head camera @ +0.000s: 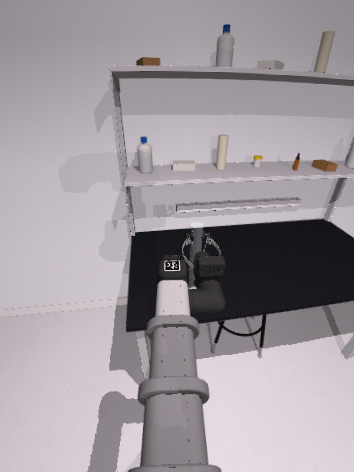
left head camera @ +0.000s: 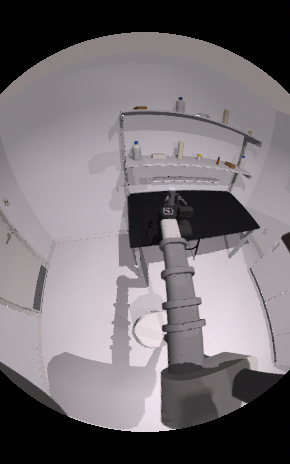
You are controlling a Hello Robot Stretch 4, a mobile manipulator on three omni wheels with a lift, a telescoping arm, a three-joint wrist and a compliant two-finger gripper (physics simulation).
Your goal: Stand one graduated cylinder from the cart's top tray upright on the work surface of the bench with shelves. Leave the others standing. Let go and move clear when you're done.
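Places are measured from the robot's base along level axes (x back, y right, z up), in centimetres.
Where they show: hand, tool point: point(head camera: 197, 234) point(left head camera: 171, 193); robot's base, link origin: point(left head camera: 154, 328).
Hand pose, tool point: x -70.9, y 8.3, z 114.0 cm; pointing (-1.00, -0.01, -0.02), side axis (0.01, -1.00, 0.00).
Note:
Each offset is from my tool point to the top centre of the thing. Level surfaces: height alone.
A clear graduated cylinder {dy -0.1, dx -1.4, dz +2.8 cm} point(head camera: 196, 245) point(left head camera: 171, 196) is upright between the fingers of my gripper point(head camera: 197, 237) point(left head camera: 173, 198), which is shut on it. Its pale rim shows above the fingertips, and part of its foot shows low down, left of the wrist. The wrist and gripper body hide most of its lower part. The cylinder and gripper are over the left part of the black work surface {dz -40.6 cm} point(head camera: 280, 260) point(left head camera: 220, 210) of the bench with shelves. I cannot tell whether the foot touches the surface. The cart with the other cylinders does not show in either view.
A lower shelf point(head camera: 200, 176) point(left head camera: 145, 162) and an upper shelf point(head camera: 190, 73) point(left head camera: 165, 115) hold bottles and boxes behind the gripper. A grey rail point(head camera: 240, 204) point(left head camera: 185, 180) runs below them. A stool {dy +38.9, dx -37.6, dz -60.9 cm} point(head camera: 243, 333) stands under the bench. My arm point(head camera: 172, 350) point(left head camera: 177, 290) reaches over the bench's front edge.

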